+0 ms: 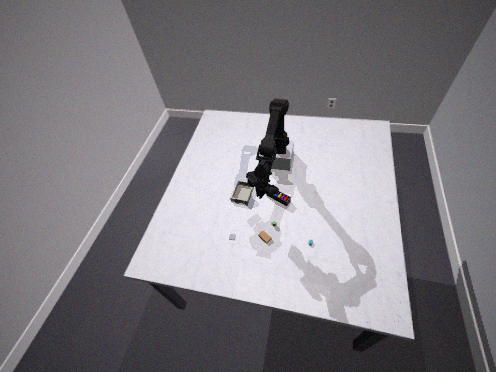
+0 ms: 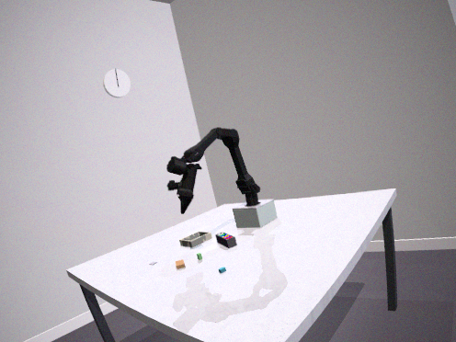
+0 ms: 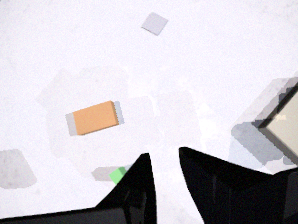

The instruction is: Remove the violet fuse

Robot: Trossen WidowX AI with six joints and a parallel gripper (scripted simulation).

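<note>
The violet fuse lies 16 cm below my gripper tip, 12 cm behind it and 11 cm to the left of it. Round my gripper tip: cream tray 19 cm below, 15 cm behind, 12 cm to the right; then green piece 18 cm below, 7 cm to the left, 4 cm ahead; then grey piece 19 cm below, 14 cm to the right, 13 cm ahead.
</note>
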